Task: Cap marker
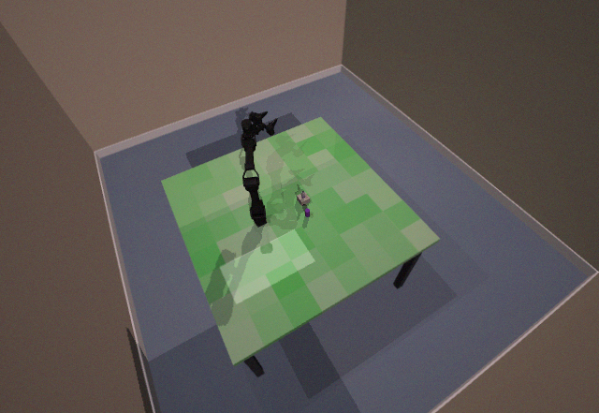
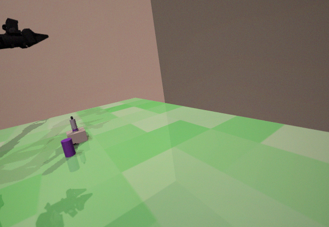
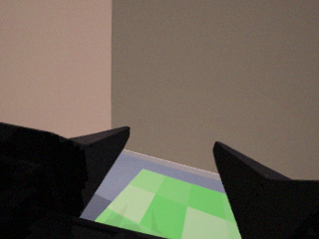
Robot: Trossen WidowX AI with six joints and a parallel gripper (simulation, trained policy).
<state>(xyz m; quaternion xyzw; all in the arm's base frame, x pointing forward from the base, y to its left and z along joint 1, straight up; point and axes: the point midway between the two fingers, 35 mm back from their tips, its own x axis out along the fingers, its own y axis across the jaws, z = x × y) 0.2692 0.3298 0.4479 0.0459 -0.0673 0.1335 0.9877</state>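
My gripper tip is now 30 mm past the purple cap, 450 mm to the left of it and 430 mm above it. Also, from my gripper tip: holder block: 340 mm to the right, 430 mm below.
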